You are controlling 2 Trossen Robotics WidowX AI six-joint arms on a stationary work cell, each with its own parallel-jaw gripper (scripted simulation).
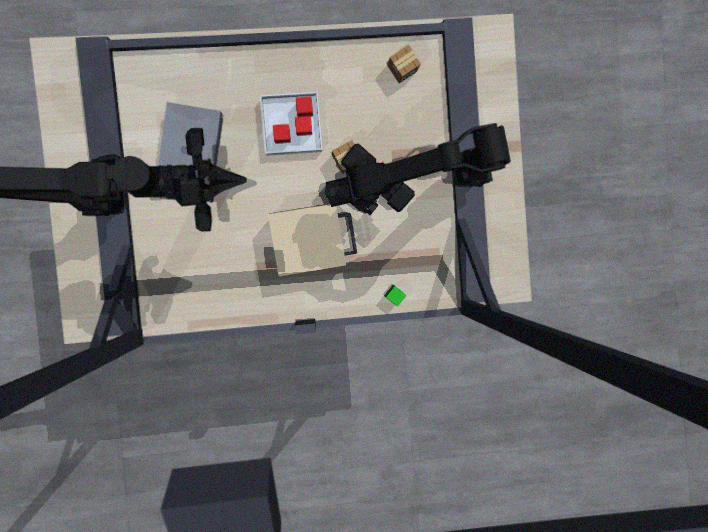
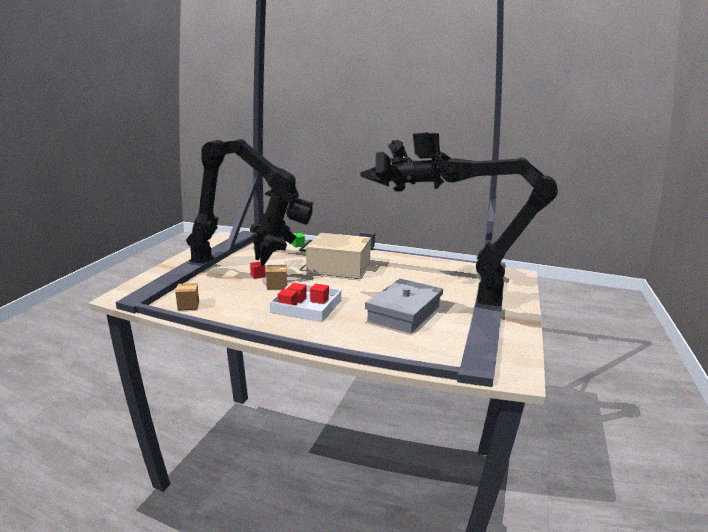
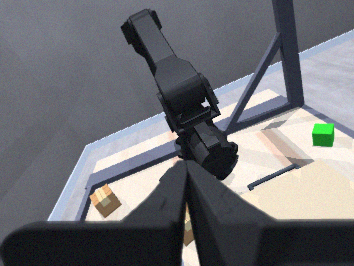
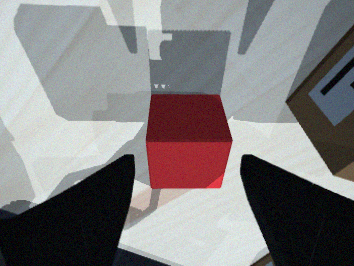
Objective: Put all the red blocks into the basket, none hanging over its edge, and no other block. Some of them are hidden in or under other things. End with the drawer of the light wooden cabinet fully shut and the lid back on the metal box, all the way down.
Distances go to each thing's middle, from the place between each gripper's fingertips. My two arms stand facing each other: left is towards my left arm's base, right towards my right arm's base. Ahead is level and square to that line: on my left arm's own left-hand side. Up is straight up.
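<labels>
My right hand [image 2: 259, 262] is 60 mm above the white basket [image 1: 278, 109], 210 mm to the right of it and 160 mm short of it. Measured from my right hand: light wooden cabinet [image 1: 309, 239] 30 mm below, 140 mm behind, 190 mm to the left; grey metal lid [image 1: 179, 118] 30 mm below, 110 mm ahead, 460 mm to the left; metal box [image 2: 388, 321] 50 mm below, 110 mm ahead, 460 mm to the left.
Measured from my left hand: white basket 320 mm below, 120 mm to the right, 180 mm ahead; metal box 300 mm below, 130 mm to the left, 140 mm ahead; light wooden cabinet 290 mm below, 120 mm behind, 140 mm to the right; grey metal lid 280 mm below, 130 mm to the left, 140 mm ahead.
</labels>
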